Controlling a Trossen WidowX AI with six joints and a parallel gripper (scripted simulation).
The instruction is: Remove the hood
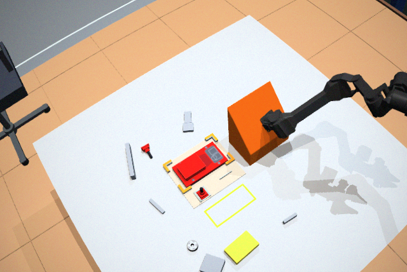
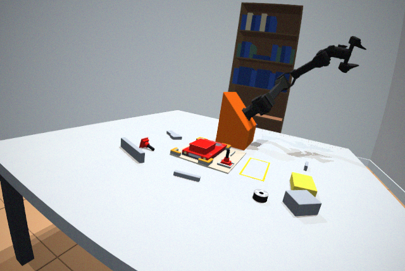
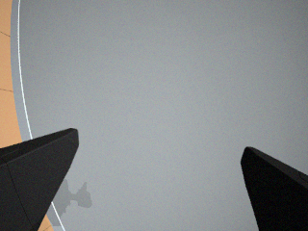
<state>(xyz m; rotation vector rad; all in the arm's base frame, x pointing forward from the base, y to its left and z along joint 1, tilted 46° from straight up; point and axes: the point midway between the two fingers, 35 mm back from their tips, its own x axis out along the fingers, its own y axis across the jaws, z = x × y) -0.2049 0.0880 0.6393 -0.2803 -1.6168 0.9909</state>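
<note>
My gripper tip is 500 mm short of the hood, 660 mm to the left of it and 510 mm above it. Round my gripper tip: yellow block 570 mm ahead, 290 mm to the right, 530 mm below.
</note>
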